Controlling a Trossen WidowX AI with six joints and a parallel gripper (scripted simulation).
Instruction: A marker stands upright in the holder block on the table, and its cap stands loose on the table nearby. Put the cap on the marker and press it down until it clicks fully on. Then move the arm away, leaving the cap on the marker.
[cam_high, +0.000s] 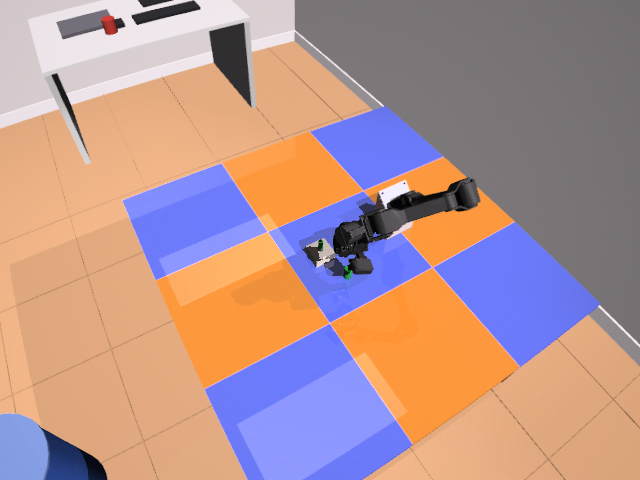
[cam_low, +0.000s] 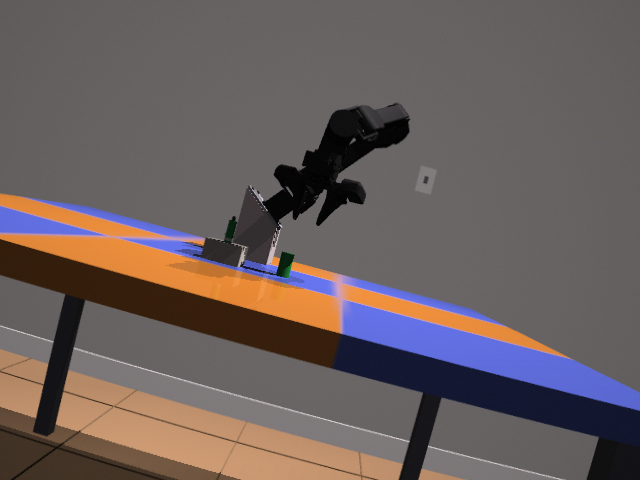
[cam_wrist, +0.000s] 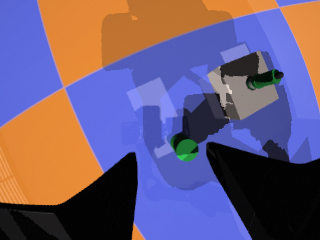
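My gripper tip is now 30 mm past the green cap, 20 mm to the left of it and 90 mm above it. The rest, counted from my gripper tip: green marker 140 mm to the right, 50 mm below; holder block 140 mm to the right, 100 mm below.
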